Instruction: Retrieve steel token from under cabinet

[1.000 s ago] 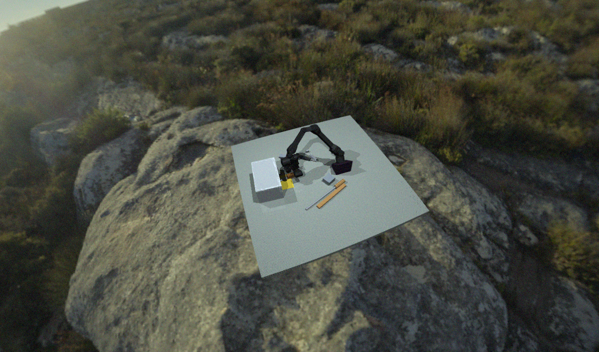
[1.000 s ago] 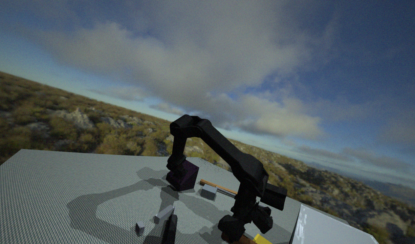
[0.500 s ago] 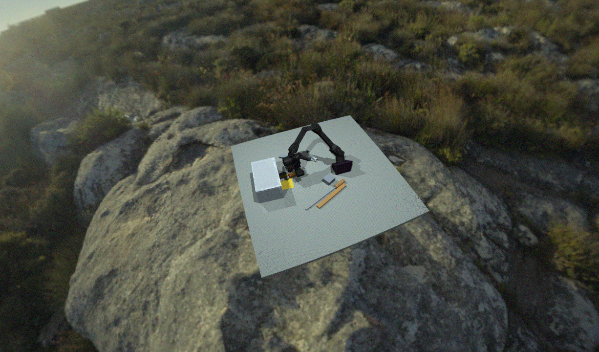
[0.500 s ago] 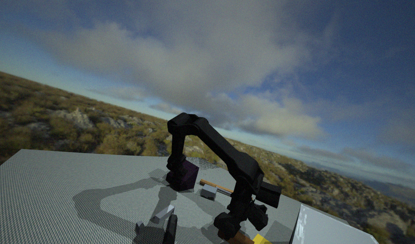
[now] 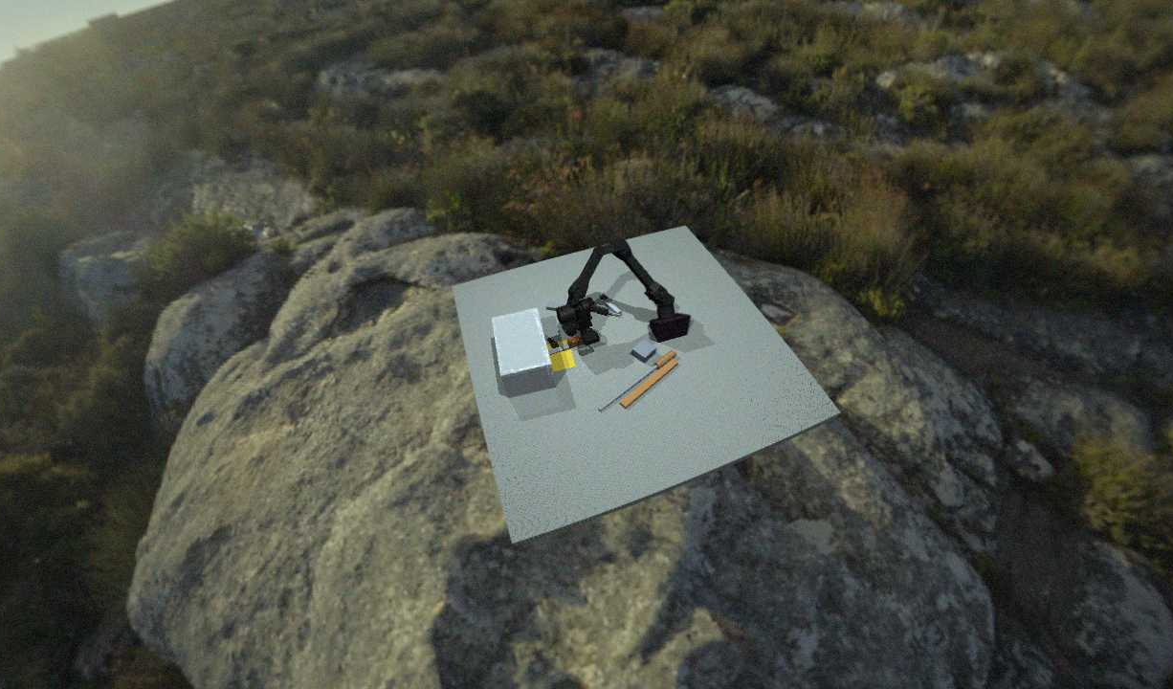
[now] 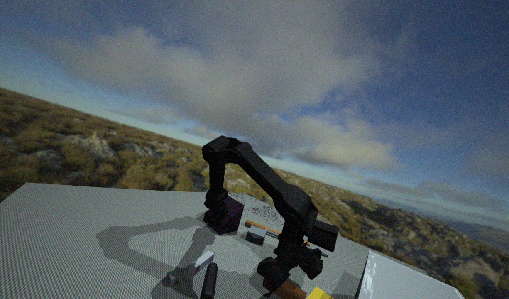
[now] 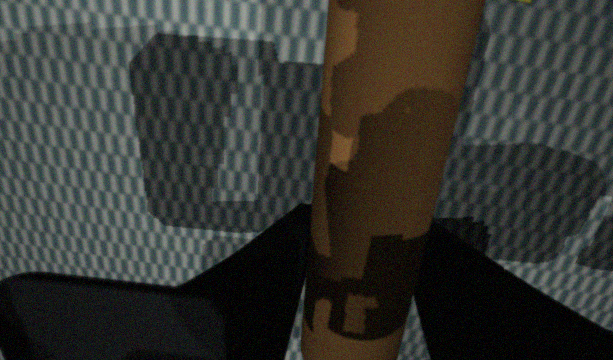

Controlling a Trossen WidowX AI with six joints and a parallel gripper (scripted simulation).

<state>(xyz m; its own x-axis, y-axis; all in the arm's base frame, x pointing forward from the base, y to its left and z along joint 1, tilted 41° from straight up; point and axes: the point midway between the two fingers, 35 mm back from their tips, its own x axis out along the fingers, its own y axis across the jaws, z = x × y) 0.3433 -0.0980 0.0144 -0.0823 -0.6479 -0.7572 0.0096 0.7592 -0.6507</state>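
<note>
Right now the grey bar is 19 cm behind my gripper tip and 11 cm to the right of it. Round my gripper tip: grey block 19 cm behind, 17 cm to the left, 1 cm above; then small grey cube 17 cm behind, 21 cm to the right; then wooden stick 14 cm behind, 31 cm to the left.
</note>
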